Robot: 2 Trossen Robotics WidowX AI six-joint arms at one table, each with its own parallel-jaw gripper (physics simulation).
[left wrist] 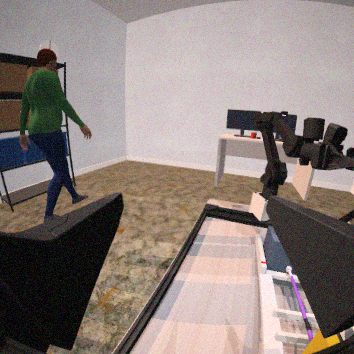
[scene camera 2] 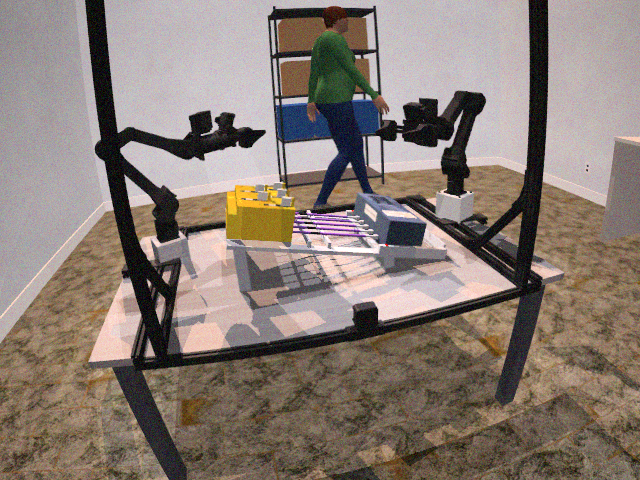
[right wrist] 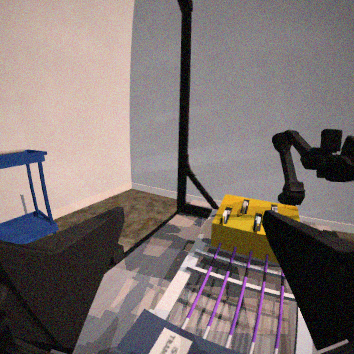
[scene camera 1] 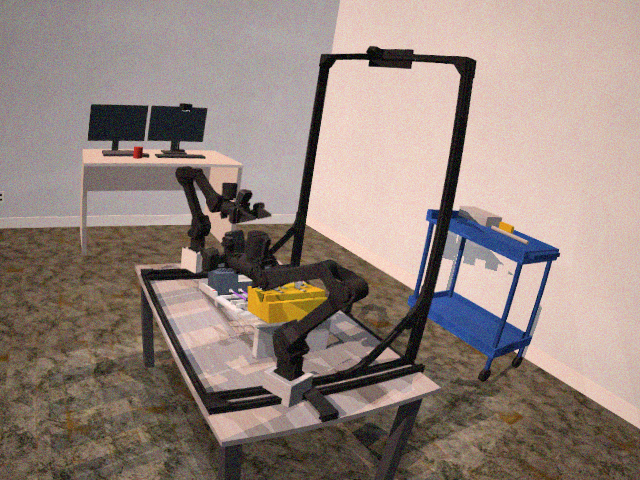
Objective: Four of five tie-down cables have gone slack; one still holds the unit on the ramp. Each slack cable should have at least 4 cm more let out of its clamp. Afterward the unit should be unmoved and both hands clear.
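The blue-grey unit (scene camera 1: 223, 281) (scene camera 2: 398, 219) (left wrist: 275, 252) (right wrist: 155, 335) sits on the white ramp (scene camera 2: 310, 250) (left wrist: 267, 310), at its right end in scene camera 2. Several purple cables (scene camera 2: 333, 233) (left wrist: 300, 302) (right wrist: 242, 295) run from it to the yellow clamp block (scene camera 1: 286, 304) (scene camera 2: 261, 222) (right wrist: 240, 235), which has small pale clamp levers (scene camera 2: 262, 196) (right wrist: 226, 216) on top. Which cable is taut cannot be told. My left gripper (scene camera 2: 255, 136) (left wrist: 197, 201) is open and empty, above and beyond the block. My right gripper (scene camera 2: 385, 130) (right wrist: 194, 216) is open and empty, high above the unit.
A black frame (scene camera 1: 310, 155) (scene camera 2: 537, 129) stands around the table (scene camera 2: 206, 330), with a small black box (scene camera 2: 365, 315) on its front rail. A person in green (scene camera 2: 333, 67) (left wrist: 47, 102) walks beyond the table. A blue cart (scene camera 1: 537, 254) stands at the right in scene camera 1.
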